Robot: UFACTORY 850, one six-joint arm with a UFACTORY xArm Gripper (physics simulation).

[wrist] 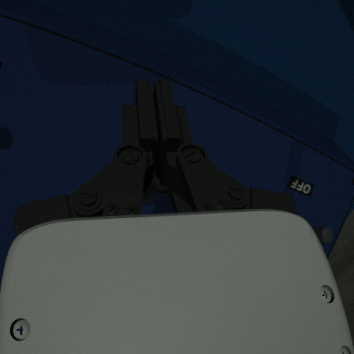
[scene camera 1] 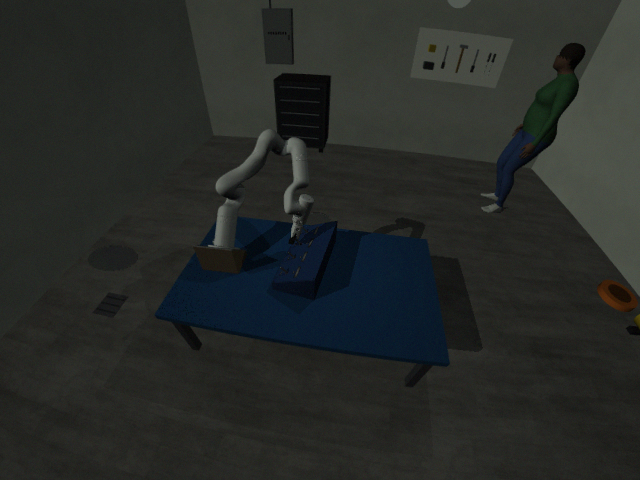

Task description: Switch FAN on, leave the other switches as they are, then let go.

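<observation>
The blue sloped switch panel [scene camera 1: 298,285] [wrist: 75,107] stands on the blue table. Several small levers show on its face in the scene view, too small to read which is FAN. My gripper [scene camera 1: 293,240] [wrist: 149,101] is shut and empty, with its fingertips low over the far part of the panel; contact cannot be told. In the wrist view an OFF label [wrist: 300,186] and a grey lever end [wrist: 325,234] show at the right. A greyish round part [wrist: 159,185] shows partly behind the finger linkages. The FAN label is not readable.
The blue table [scene camera 1: 382,310] carries the arm's base and a brown box-like block [scene camera 1: 219,259] at the left. A black drawer cabinet [scene camera 1: 302,108] stands by the back wall. A person [scene camera 1: 547,111] stands at the right, away from the table. An orange ring-like object [scene camera 1: 605,297] is at the far right.
</observation>
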